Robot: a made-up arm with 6 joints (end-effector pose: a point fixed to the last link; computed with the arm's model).
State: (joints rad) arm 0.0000 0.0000 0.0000 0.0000 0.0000 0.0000
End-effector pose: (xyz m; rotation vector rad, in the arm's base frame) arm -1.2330 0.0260 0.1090 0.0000 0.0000 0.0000
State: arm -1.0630 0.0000 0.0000 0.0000 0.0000 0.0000
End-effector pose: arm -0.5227 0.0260 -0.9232 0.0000 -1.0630 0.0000
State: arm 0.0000 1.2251 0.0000 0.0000 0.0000 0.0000
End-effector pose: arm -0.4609 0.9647 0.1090 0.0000 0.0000 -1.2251
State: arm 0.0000 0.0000 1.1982 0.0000 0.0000 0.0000
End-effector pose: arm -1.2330 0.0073 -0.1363 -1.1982 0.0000 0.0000
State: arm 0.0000 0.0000 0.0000 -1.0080 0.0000 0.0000
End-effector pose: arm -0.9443 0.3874 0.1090 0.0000 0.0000 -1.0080
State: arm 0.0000 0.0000 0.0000 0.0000 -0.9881 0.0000
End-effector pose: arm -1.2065 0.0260 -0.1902 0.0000 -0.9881 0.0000
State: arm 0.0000 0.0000 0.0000 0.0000 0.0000 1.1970
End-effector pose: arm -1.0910 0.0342 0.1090 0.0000 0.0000 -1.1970
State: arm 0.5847 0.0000 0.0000 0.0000 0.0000 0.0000
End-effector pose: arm -1.0767 0.0260 0.8042 0.0000 0.5847 0.0000
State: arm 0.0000 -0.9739 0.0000 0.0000 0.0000 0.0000
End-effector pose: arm -0.8376 -0.8808 0.1090 0.0000 0.0000 0.9739
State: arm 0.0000 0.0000 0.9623 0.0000 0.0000 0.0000
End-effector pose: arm -1.2330 0.0345 -0.0928 -0.9623 0.0000 0.0000
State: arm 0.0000 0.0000 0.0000 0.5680 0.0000 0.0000
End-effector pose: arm -1.2025 -0.2406 0.1090 0.0000 0.0000 0.5680
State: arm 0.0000 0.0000 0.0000 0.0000 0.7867 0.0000
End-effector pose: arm -1.0590 0.0260 0.2783 0.0000 0.7867 0.0000
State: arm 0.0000 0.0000 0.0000 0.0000 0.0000 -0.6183
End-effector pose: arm -1.2767 -0.0371 0.1090 0.0000 0.0000 0.6183
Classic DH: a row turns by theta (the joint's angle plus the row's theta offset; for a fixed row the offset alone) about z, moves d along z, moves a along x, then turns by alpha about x. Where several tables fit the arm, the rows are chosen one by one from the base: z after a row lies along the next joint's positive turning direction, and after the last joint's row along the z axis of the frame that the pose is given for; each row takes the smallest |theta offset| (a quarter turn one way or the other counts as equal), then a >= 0, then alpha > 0; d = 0 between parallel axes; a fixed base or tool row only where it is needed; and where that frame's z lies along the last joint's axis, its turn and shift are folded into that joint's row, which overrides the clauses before.
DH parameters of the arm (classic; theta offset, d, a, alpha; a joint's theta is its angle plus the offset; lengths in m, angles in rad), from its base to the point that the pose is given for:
base (fixed): 0 0.197 0 -1.5708
joint 1: 0 -0.054 -0.179 -1.5708
joint 2: 1.5708 0.197 0.109 -1.5708
joint 3: 0 0.582 -0.108 -1.5708
joint 4: -1.5708 -0.016 0.181 1.5708
joint 5: 0 -0.019 0.214 1.5708
joint 6: 0.9146 0 0.1262 3.1416
tool (fixed): -2.227 0.125 0 0

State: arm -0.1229 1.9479 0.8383 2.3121 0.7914 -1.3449
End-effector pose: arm -0.0138 0.2118 0.2641 1.2037 1.0268 1.6235
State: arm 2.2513 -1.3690 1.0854 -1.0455 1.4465 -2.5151
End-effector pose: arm 0.1329 -0.7629 0.6705 -2.5275 -1.1723 -0.8255
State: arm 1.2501 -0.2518 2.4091 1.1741 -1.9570 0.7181
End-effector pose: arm -0.2454 -0.4768 1.0222 0.3181 0.8339 1.4357
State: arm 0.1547 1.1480 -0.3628 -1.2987 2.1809 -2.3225
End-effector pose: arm -0.5956 0.5352 0.1951 1.6473 -1.7621 -0.0648
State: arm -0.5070 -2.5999 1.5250 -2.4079 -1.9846 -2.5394
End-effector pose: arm 0.6661 -0.0245 -0.0806 -1.7366 -1.8350 -0.6724
